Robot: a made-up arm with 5 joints.
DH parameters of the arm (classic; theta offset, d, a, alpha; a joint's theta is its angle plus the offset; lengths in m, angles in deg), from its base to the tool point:
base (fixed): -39.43 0 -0.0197 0
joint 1: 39.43 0.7 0.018 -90
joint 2: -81 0 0.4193 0
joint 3: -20.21 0 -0.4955 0
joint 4: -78.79 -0.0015 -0.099 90
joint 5: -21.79 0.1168 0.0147 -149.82
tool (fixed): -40.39 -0.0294 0 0
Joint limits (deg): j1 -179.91..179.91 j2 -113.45..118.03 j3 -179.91..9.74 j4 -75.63..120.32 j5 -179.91..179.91
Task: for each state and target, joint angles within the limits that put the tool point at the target. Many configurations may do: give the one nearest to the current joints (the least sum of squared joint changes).
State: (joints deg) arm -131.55 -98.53 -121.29 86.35 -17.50
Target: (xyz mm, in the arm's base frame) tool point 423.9 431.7 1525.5
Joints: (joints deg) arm -138.44 -63.33 -140.12 57.61 -23.70
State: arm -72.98 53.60 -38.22 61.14 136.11
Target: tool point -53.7 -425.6 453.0
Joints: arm -97.33 24.93 -42.54 67.96 134.29
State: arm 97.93 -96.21 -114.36 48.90 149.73
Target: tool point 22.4 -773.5 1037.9
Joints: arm 94.11 -113.45 -111.97 84.10 144.15
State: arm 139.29 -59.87 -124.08 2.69 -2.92
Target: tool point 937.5 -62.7 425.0
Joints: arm 174.21 -100.31 -171.49 -30.23 -5.11
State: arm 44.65 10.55 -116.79 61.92 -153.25
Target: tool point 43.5 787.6 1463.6
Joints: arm 84.85 23.02 -142.99 42.55 -150.35
